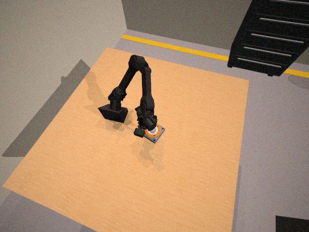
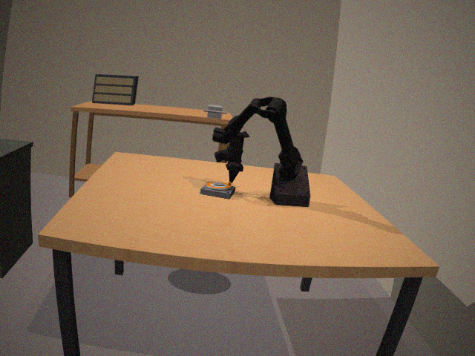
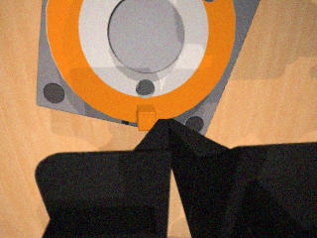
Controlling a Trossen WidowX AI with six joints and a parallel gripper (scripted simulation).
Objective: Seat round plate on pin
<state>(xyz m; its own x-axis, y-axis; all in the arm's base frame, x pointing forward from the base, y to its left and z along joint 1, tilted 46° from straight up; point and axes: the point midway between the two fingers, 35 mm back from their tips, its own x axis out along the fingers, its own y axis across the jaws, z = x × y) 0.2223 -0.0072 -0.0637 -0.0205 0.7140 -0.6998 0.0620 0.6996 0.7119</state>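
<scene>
Now: the square grey base 5 cm ahead of my gripper tip, 2 cm below it and 1 cm to the left of it.
</scene>
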